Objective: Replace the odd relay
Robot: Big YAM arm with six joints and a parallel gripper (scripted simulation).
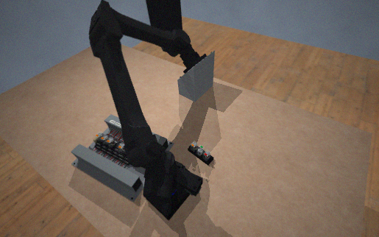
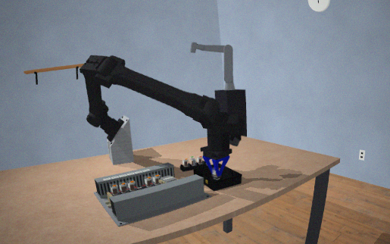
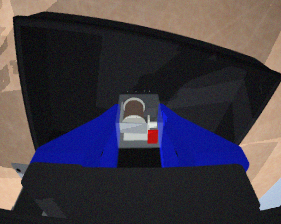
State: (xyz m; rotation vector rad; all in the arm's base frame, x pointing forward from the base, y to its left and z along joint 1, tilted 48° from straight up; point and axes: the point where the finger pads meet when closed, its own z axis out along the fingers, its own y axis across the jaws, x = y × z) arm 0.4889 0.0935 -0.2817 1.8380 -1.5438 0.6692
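My hand is 1 cm above the black tray.
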